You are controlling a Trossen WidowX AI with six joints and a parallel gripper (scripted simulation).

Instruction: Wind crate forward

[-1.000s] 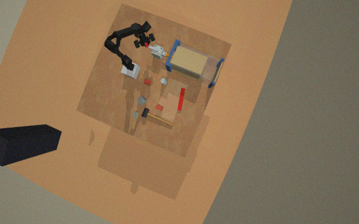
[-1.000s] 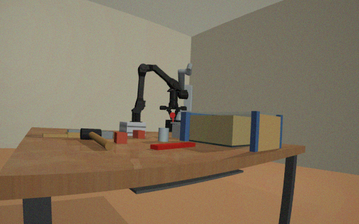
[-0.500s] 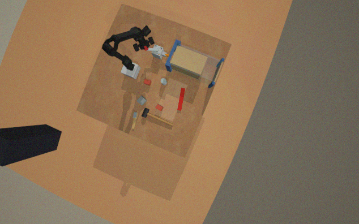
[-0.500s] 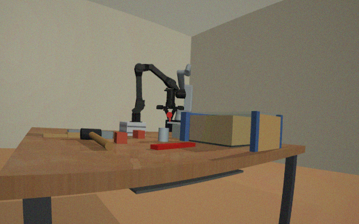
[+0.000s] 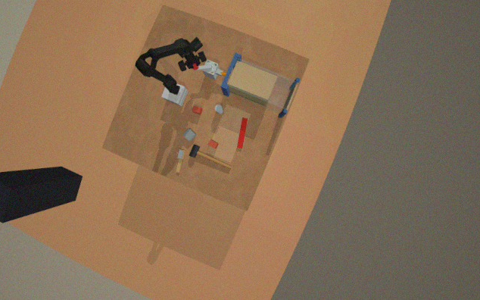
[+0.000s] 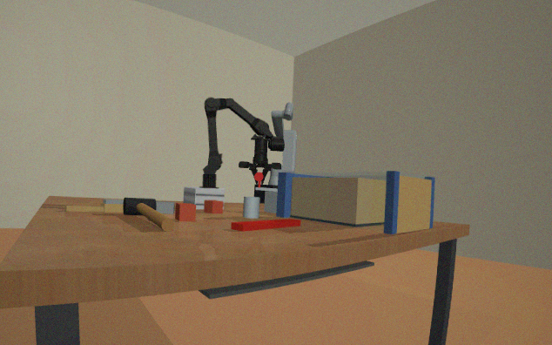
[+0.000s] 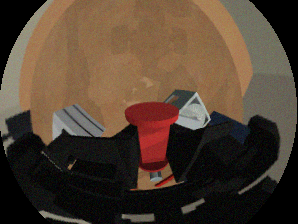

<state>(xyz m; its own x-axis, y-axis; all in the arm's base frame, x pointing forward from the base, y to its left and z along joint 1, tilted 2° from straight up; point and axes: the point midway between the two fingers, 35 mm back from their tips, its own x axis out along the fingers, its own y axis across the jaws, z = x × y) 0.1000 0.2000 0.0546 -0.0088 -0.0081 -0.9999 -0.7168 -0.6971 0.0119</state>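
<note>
Right now my gripper tip is 80 mm above the grey hand winch, 70 mm short of it and 40 mm to the right of it. Also, from my gripper tip: red knob (20 mm above); then winch handle (30 mm ahead, 20 mm to the left, 10 mm below); then clear-panelled cubby (490 mm ahead, 30 mm to the left).
</note>
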